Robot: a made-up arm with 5 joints.
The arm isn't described. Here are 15 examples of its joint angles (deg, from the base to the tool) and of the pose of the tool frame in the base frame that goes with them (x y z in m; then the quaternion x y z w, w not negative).
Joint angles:
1: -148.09 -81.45 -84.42 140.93 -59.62
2: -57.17 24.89 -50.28 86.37 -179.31
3: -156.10 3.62 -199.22 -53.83 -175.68
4: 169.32 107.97 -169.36 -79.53 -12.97
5: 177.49 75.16 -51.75 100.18 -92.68
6: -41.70 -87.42 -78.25 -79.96 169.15
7: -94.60 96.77 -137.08 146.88 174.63
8: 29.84 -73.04 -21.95 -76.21 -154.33
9: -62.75 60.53 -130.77 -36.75 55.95
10: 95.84 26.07 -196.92 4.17 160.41
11: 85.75 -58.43 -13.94 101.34 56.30
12: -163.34 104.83 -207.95 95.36 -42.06
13: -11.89 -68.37 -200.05 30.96 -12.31
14: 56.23 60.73 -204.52 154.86 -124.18
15: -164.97 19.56 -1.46 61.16 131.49
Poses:
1: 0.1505 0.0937 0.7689 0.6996 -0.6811 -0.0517 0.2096
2: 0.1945 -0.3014 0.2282 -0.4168 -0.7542 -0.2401 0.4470
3: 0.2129 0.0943 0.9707 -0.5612 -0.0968 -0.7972 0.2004
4: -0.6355 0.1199 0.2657 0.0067 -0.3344 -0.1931 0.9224
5: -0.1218 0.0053 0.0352 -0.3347 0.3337 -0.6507 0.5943
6: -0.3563 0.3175 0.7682 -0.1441 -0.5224 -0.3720 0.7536
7: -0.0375 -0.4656 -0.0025 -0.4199 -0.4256 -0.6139 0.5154
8: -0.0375 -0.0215 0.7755 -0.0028 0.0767 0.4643 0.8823
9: 0.3516 -0.6827 0.5673 0.3033 -0.5118 0.8024 0.0477
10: -0.0120 0.1175 1.1439 -0.0980 0.0619 0.6132 0.7814
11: 0.0092 0.1234 0.4182 0.9364 0.2461 -0.0813 0.2365
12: -0.7115 -0.2129 0.2695 0.4892 -0.8696 -0.0149 0.0660
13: -0.7781 0.1638 0.4713 -0.4807 -0.0018 0.8574 0.1838
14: 0.2994 0.4478 0.6680 0.0036 -0.9953 0.0800 0.0539
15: -0.0359 -0.0097 0.1976 0.6548 0.4055 0.6108 0.1837
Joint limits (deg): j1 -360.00..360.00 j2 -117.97..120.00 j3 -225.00..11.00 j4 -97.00..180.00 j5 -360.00..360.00
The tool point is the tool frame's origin. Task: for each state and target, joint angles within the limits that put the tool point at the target. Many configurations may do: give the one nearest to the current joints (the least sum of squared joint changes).
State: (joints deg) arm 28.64 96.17 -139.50 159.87 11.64
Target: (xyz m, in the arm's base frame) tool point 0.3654 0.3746 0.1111
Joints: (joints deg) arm 45.71 89.48 -143.99 159.06 11.64
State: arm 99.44 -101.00 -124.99 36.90 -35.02
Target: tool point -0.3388 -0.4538 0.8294
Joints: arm 53.26 -99.50 -100.93 48.34 -35.02
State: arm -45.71 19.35 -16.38 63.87 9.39
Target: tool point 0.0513 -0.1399 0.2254
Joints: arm -69.86 7.43 -13.77 72.71 9.39
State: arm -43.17 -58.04 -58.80 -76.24 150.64
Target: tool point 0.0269 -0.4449 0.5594
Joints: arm -86.54 0.47 -33.87 -56.52 150.64
